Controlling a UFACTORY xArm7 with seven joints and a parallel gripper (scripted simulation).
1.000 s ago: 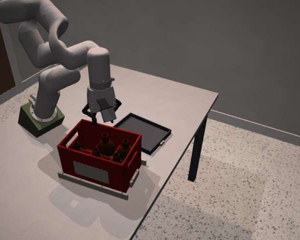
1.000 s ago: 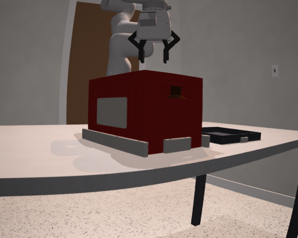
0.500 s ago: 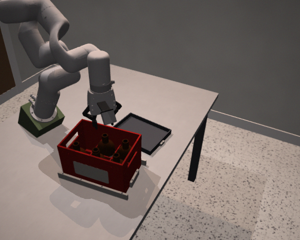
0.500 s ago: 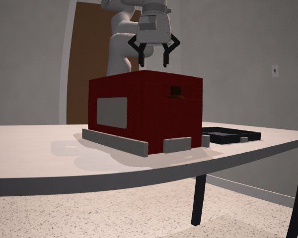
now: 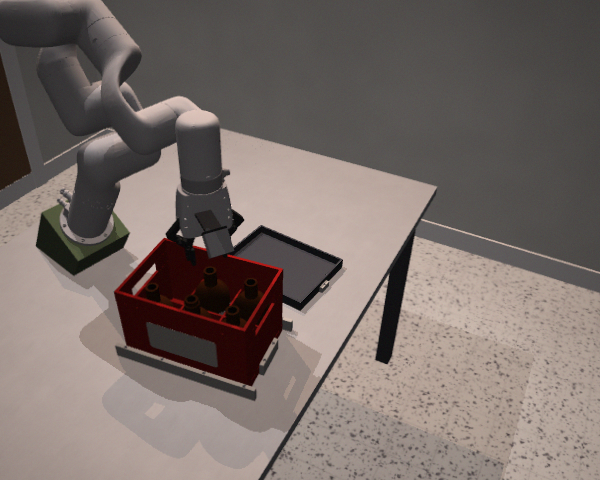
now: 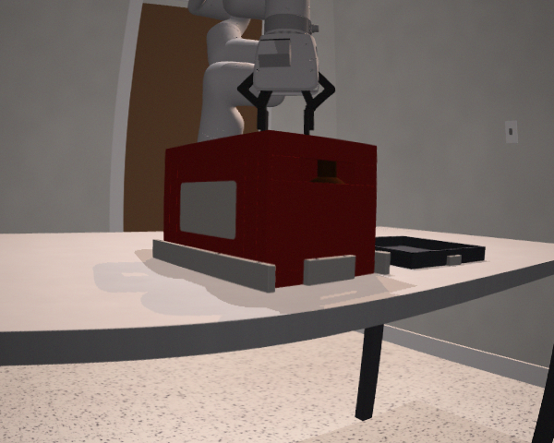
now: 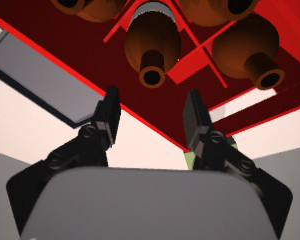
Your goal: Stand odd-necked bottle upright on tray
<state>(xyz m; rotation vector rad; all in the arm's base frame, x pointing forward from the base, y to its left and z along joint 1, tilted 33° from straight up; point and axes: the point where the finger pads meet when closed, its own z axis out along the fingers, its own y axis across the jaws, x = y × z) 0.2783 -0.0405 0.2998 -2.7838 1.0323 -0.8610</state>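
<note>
Now: the red crate 10 mm ahead of my hand, 50 mm to the right of it and 130 mm below it. Round my hand: black tray 50 mm ahead, 240 mm to the left, 200 mm below.
</note>
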